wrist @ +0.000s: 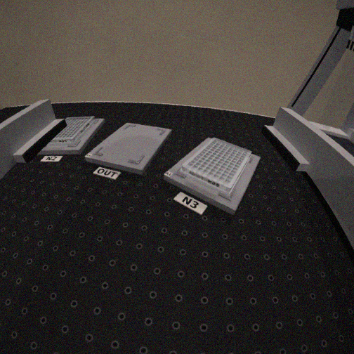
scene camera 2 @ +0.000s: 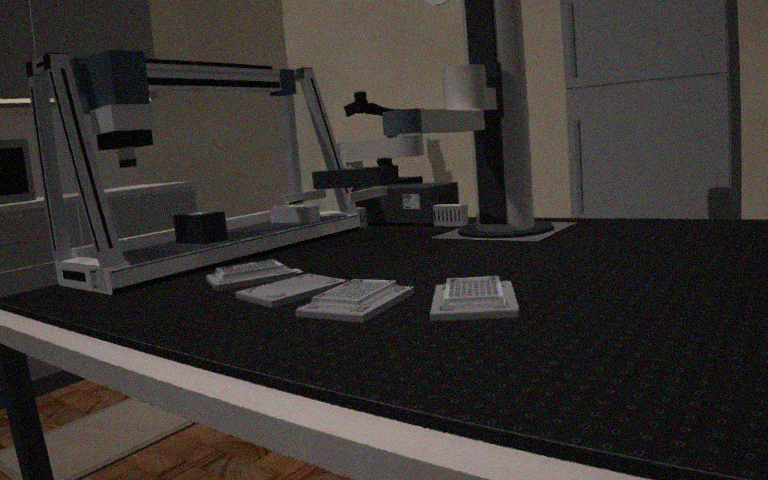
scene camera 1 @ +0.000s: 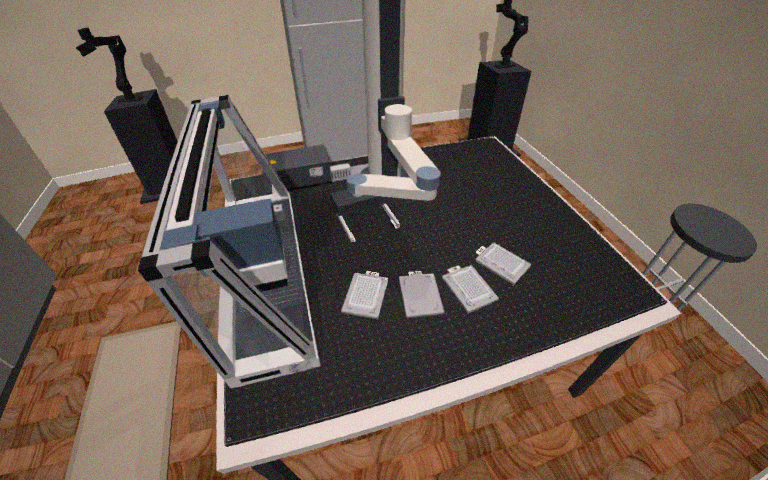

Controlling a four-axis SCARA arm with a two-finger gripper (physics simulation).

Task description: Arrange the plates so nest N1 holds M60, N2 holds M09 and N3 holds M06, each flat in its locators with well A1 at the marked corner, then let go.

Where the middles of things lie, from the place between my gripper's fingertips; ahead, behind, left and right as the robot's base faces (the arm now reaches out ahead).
Scene:
I see the plate M09 (scene camera 2: 248,270) 13 cm ahead of my hand, 8 cm to the right of it and 13 cm below it. Also, from my hand: nest N3 (wrist: 202,191) (13 cm ahead, 8 cm to the right, 14 cm below); then OUT nest (scene camera 2: 296,289) (19 cm ahead, 10 cm to the left, 14 cm below); then plate M06 (scene camera 2: 356,293) (21 cm ahead, 27 cm to the left, 13 cm below).

